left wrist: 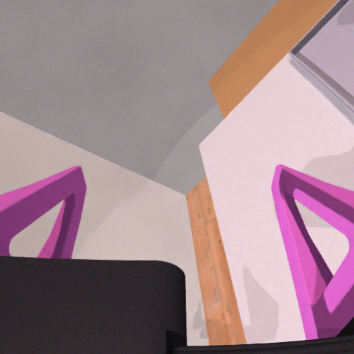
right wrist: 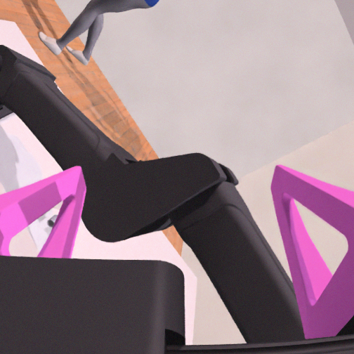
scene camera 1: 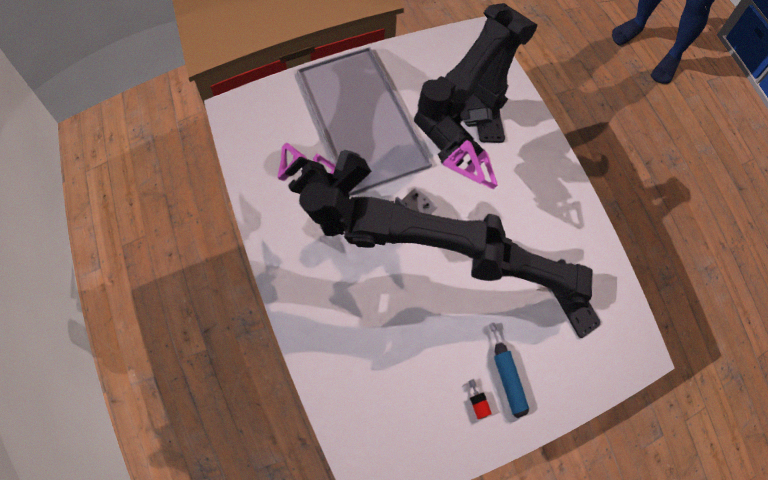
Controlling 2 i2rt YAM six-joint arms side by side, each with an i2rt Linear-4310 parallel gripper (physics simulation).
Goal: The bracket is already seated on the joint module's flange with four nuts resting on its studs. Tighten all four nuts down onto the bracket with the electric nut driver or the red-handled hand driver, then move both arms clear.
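Frame: origin at the left arm's base, x right, y ahead, z up, level; centimetres.
Where they show: left gripper, fingertip midpoint: [scene camera 1: 300,150]; right gripper, fingertip midpoint: [scene camera 1: 489,184]; left arm's base at its link origin: [scene camera 1: 571,299].
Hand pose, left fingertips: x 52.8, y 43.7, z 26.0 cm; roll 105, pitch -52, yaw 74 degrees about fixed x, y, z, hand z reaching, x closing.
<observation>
Things, the pixels of their top centre, and the offset from my left fingertips. "*": a spot on its surface instead. Level surfaces: height alone.
- blue electric nut driver at a spot on its surface: [scene camera 1: 511,383] * dy -18.4, dx -62.3, dz -22.0 cm
- red-handled hand driver at its top centre: [scene camera 1: 479,397] dy -10.4, dx -61.2, dz -22.6 cm
- grey tray at its top centre: [scene camera 1: 360,112] dy -22.3, dx +16.3, dz -24.4 cm
- white table at its surface level: dz -26.0 cm
The grey bracket on the joint module [scene camera 1: 419,200] shows beside the left arm in scene camera 1, with dark spots on top; it is partly hidden, and its nuts are too small to judge. The blue electric nut driver [scene camera 1: 511,383] and the red-handled hand driver [scene camera 1: 480,405] lie side by side on the table near the bottom. My left gripper [scene camera 1: 303,152] [left wrist: 178,176] is open and empty, above the table's left side, left of the bracket. My right gripper [scene camera 1: 480,168] is open and empty, up and right of the bracket. Both grippers are apart from the drivers.
A grey tray [scene camera 1: 400,107] [left wrist: 322,79] lies at the back of the white table [scene camera 1: 396,418]. The left arm [scene camera 1: 441,230] [right wrist: 150,197] stretches across the table's middle, over part of the joint module. A wooden cabinet [scene camera 1: 271,28] stands behind the table. People's legs [scene camera 1: 682,42] [right wrist: 90,30] show beyond it.
</observation>
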